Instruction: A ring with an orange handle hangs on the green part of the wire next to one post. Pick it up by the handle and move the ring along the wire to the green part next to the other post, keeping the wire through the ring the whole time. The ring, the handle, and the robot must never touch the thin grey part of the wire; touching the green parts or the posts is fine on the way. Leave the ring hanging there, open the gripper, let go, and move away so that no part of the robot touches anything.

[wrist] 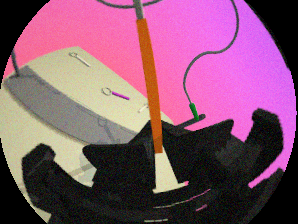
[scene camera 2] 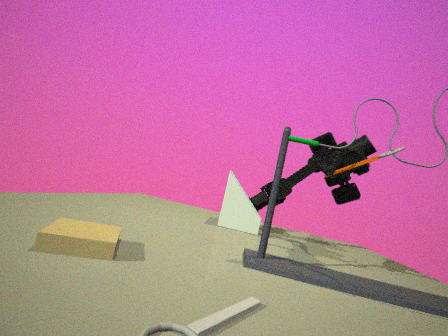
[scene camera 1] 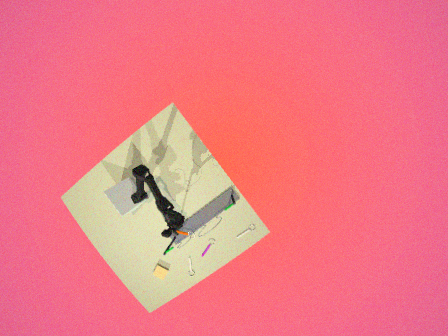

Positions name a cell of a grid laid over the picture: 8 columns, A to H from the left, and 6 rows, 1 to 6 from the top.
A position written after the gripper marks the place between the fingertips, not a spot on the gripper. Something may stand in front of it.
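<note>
Scene camera 2 shows the gripper (scene camera 2: F4), and it shows a tan block (scene camera 2: B5) too. In the wrist view there's the gripper again (wrist: E4), but the wrist view does not show the tan block, which is hidden by the gripper.
</note>
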